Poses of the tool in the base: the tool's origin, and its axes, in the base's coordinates. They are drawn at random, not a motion.
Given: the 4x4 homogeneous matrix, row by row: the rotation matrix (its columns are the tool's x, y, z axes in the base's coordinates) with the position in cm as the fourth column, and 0 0 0 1 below. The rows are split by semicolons.
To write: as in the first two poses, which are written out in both.
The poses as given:
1: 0.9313, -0.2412, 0.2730, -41.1; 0.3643, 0.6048, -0.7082, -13.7; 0.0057, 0.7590, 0.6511, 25.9; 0, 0, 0, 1
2: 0.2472, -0.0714, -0.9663, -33.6; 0.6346, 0.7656, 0.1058, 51.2; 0.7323, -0.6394, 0.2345, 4.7; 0, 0, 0, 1
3: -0.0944, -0.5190, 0.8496, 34.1; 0.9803, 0.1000, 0.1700, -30.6; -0.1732, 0.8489, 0.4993, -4.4; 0, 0, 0, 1
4: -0.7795, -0.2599, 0.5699, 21.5; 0.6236, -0.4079, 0.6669, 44.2; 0.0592, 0.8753, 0.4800, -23.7; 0, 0, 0, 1
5: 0.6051, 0.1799, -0.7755, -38.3; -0.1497, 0.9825, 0.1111, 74.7; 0.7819, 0.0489, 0.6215, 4.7; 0, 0, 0, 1
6: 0.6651, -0.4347, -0.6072, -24.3; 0.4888, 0.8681, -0.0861, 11.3; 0.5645, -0.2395, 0.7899, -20.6; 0, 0, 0, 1
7: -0.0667, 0.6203, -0.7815, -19.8; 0.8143, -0.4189, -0.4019, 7.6; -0.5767, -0.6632, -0.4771, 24.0; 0, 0, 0, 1
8: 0.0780, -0.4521, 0.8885, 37.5; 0.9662, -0.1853, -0.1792, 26.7; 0.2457, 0.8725, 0.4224, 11.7; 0, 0, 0, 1
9: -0.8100, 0.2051, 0.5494, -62.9; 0.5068, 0.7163, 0.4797, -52.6; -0.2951, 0.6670, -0.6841, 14.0; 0, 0, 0, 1
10: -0.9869, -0.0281, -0.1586, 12.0; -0.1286, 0.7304, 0.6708, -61.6; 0.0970, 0.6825, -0.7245, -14.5; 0, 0, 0, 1
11: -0.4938, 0.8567, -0.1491, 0.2; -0.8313, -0.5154, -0.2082, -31.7; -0.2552, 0.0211, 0.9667, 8.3; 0, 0, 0, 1
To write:
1:
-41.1, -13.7, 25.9
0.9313, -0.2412, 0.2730
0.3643, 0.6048, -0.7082
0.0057, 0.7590, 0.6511

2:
-33.6, 51.2, 4.7
0.2472, -0.0714, -0.9663
0.6346, 0.7656, 0.1058
0.7323, -0.6394, 0.2345

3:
34.1, -30.6, -4.4
-0.0944, -0.5190, 0.8496
0.9803, 0.1000, 0.1700
-0.1732, 0.8489, 0.4993

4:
21.5, 44.2, -23.7
-0.7795, -0.2599, 0.5699
0.6236, -0.4079, 0.6669
0.0592, 0.8753, 0.4800

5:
-38.3, 74.7, 4.7
0.6051, 0.1799, -0.7755
-0.1497, 0.9825, 0.1111
0.7819, 0.0489, 0.6215

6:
-24.3, 11.3, -20.6
0.6651, -0.4347, -0.6072
0.4888, 0.8681, -0.0861
0.5645, -0.2395, 0.7899

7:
-19.8, 7.6, 24.0
-0.0667, 0.6203, -0.7815
0.8143, -0.4189, -0.4019
-0.5767, -0.6632, -0.4771

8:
37.5, 26.7, 11.7
0.0780, -0.4521, 0.8885
0.9662, -0.1853, -0.1792
0.2457, 0.8725, 0.4224

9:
-62.9, -52.6, 14.0
-0.8100, 0.2051, 0.5494
0.5068, 0.7163, 0.4797
-0.2951, 0.6670, -0.6841

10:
12.0, -61.6, -14.5
-0.9869, -0.0281, -0.1586
-0.1286, 0.7304, 0.6708
0.0970, 0.6825, -0.7245

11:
0.2, -31.7, 8.3
-0.4938, 0.8567, -0.1491
-0.8313, -0.5154, -0.2082
-0.2552, 0.0211, 0.9667

